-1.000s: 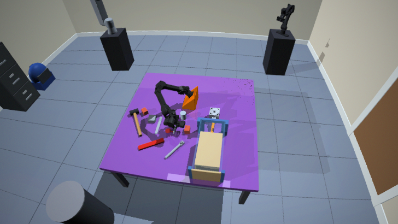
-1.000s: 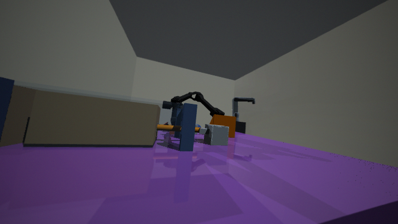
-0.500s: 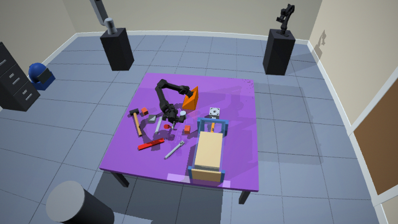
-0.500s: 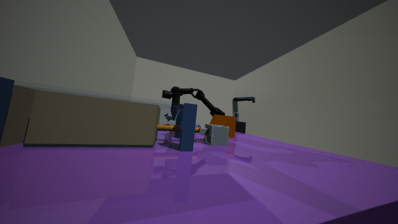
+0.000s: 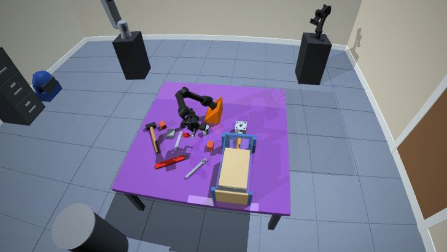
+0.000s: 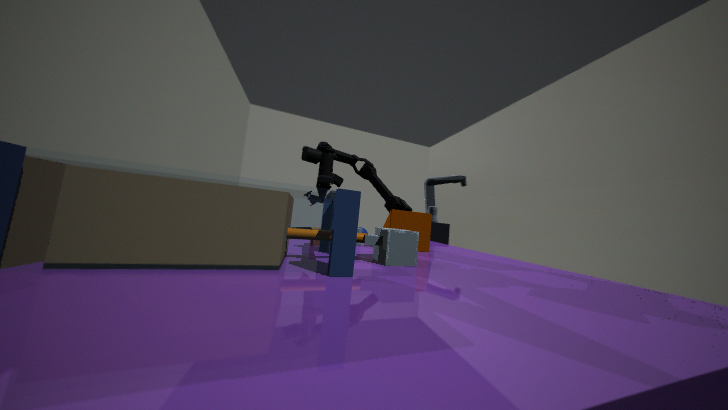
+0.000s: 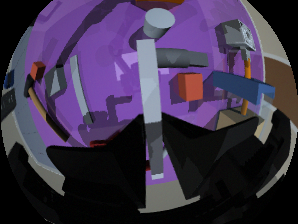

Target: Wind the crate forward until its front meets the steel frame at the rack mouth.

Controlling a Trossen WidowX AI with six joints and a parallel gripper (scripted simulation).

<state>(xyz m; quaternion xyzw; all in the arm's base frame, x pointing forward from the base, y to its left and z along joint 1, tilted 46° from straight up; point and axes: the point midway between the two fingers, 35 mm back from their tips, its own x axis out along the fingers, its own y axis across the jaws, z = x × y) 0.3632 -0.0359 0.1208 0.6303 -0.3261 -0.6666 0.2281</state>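
The winch handle lies 10 mm to the right of my gripper tip, 10 mm ahead of it and 10 mm above it. Round my gripper tip: grey block (240 mm to the right, 140 mm below, 100 mm behind); grey bar (170 mm to the right, 160 mm below, 40 mm behind); red knob (40 mm to the right, 40 mm ahead, 20 mm above).
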